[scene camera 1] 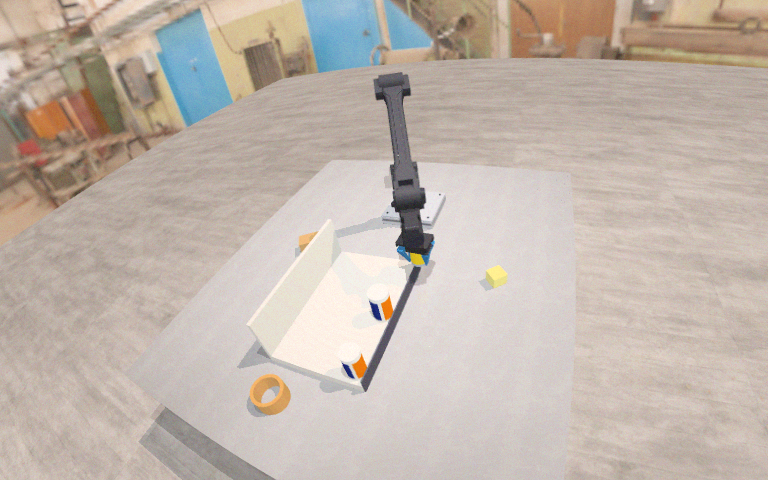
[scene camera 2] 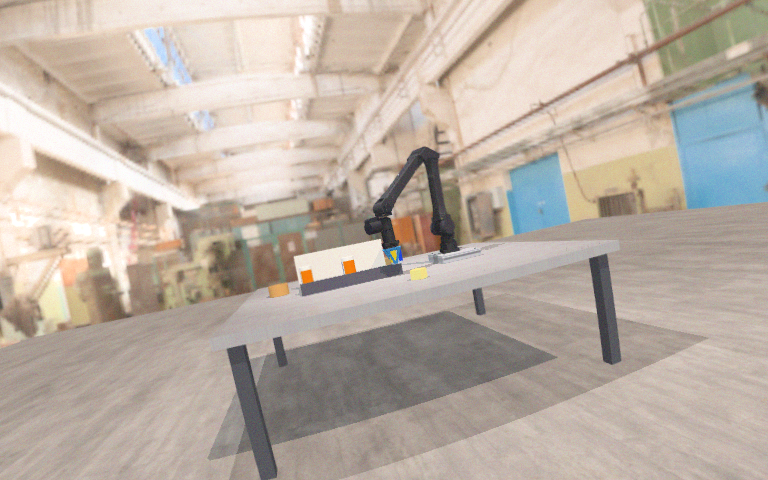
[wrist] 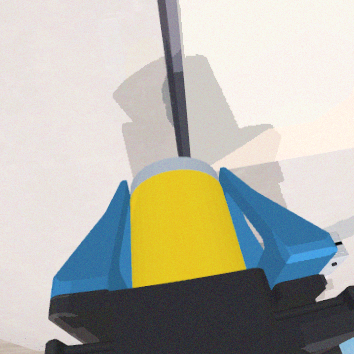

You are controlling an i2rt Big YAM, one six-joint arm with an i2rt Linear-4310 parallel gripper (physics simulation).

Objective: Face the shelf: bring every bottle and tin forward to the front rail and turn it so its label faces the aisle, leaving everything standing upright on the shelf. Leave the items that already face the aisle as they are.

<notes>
My gripper [wrist: 173, 180] grips a yellow tin [wrist: 180, 228], which still rests on a dark front rail [wrist: 169, 25].
</notes>
